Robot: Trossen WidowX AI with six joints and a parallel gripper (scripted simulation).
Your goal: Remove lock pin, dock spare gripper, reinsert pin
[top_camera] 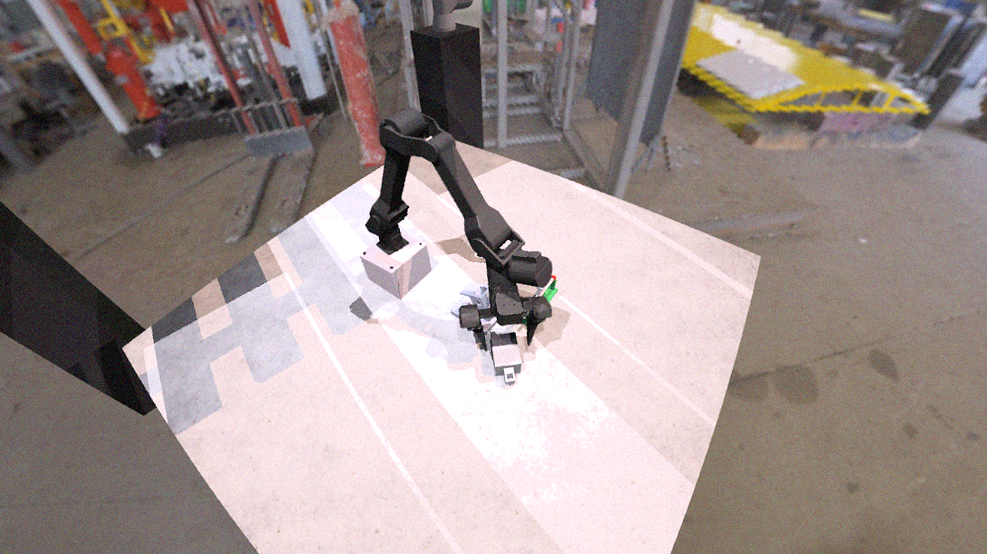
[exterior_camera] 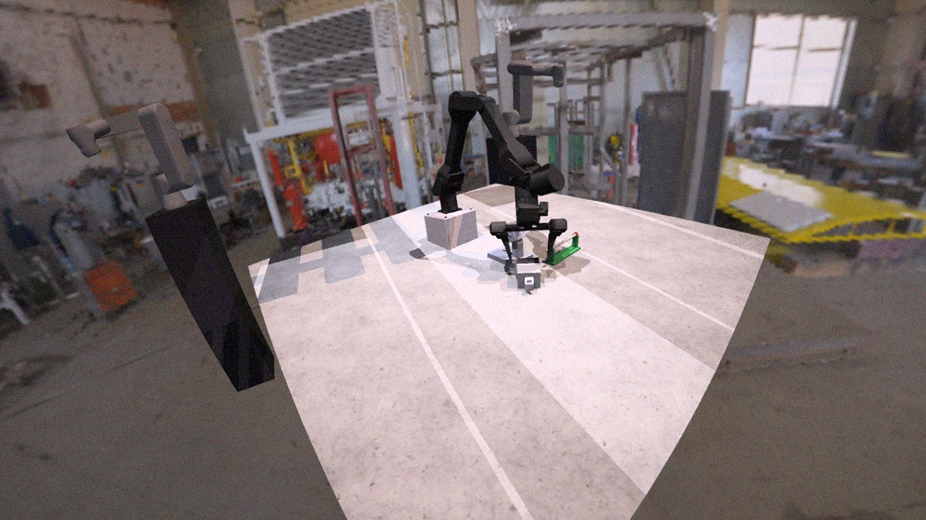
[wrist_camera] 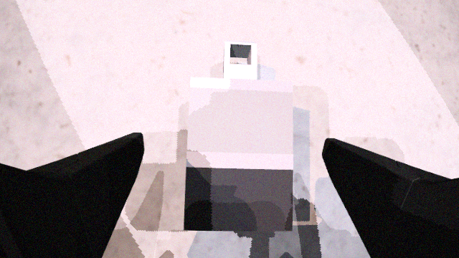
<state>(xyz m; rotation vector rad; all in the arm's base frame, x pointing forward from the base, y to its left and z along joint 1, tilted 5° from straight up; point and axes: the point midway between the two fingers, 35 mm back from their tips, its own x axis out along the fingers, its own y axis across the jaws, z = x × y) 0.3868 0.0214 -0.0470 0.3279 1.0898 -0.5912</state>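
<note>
Now: the spare gripper 10 mm ahead of my gripper tip, 10 mm to the right of it and 30 mm below it. Round my gripper tip: socket 130 mm behind, 40 mm to the left; green stand 50 mm behind, 170 mm to the left, 30 mm below.
</note>
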